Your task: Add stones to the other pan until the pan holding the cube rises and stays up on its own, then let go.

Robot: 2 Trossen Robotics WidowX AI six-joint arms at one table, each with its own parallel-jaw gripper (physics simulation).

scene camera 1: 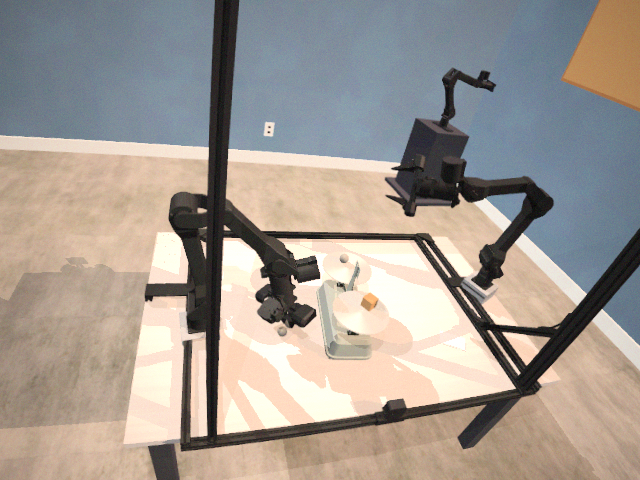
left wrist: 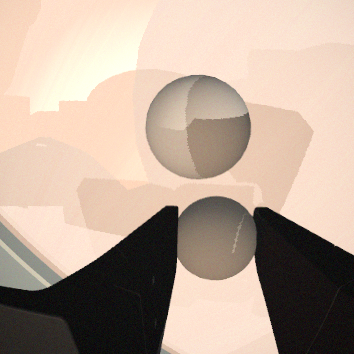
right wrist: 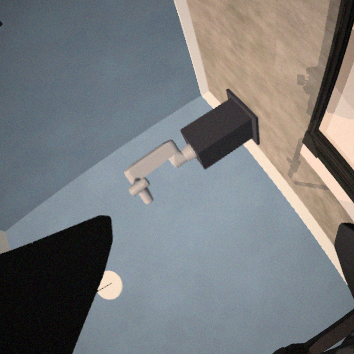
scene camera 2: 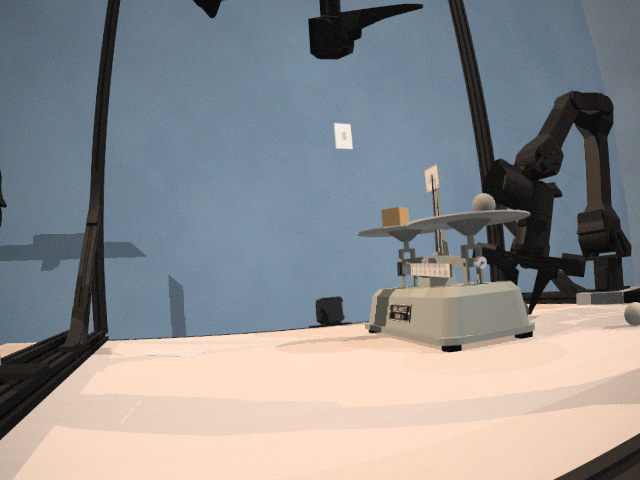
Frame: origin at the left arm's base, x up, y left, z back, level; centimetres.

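Where they show: left gripper, between the fingertips: (scene camera 1: 288, 325) (left wrist: 215, 218); right gripper, between the fingertips: (scene camera 1: 388, 182) (right wrist: 230, 233); left arm's base, origin of its link: (scene camera 1: 199, 323) (scene camera 2: 609, 290); right arm's base, origin of its link: (scene camera 1: 481, 282).
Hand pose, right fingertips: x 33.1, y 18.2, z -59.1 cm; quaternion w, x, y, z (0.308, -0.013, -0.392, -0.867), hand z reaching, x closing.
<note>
Each offset is from my right fingertips to the top centre of the thing. "spot": to the spot under its first point. Level surfaces: height alone.
An orange cube @(dz +17.4, dx -16.7, dy -31.7 cm) (scene camera 1: 369, 301) (scene camera 2: 394, 217) sits on one pan @(dz +20.2, dx -19.7, dy -33.1 cm) (scene camera 1: 352, 316) (scene camera 2: 371, 233) of the grey-green balance @(dz +17.9, dx -12.0, dy -23.9 cm) (scene camera 1: 347, 349) (scene camera 2: 465, 312). A grey stone @(dz +16.0, dx -18.1, dy -12.3 cm) (scene camera 1: 343, 257) (scene camera 2: 483, 202) sits on the other pan @(dz +15.6, dx -20.9, dy -14.7 cm) (scene camera 1: 334, 269) (scene camera 2: 445, 222). In scene camera 2 the cube's pan appears lower in the picture than the stone's pan. My left gripper (scene camera 1: 288, 323) (left wrist: 215, 218) is low over the table beside the balance, shut on a grey stone @(dz +34.2, dx -32.5, dy -22.1 cm) (left wrist: 216, 245). Another loose stone @(dz +37.2, dx -32.5, dy -24.6 cm) (scene camera 1: 281, 331) (scene camera 2: 632, 313) (left wrist: 198, 126) lies close by. My right gripper (scene camera 1: 390, 181) (right wrist: 230, 233) is open and empty, raised high.
Black frame rails (scene camera 1: 310, 426) edge the table @(dx -35.3 cm) (scene camera 1: 289, 397), with a small black box @(spot: dz +18.8, dx -29.9, dy -55.5 cm) (scene camera 1: 394, 408) (scene camera 2: 329, 310) on one rail. An upright black post (scene camera 1: 219, 155) stands in front of my left arm. A dark pedestal (scene camera 1: 439, 139) (right wrist: 220, 132) with another small arm stands beyond the table.
</note>
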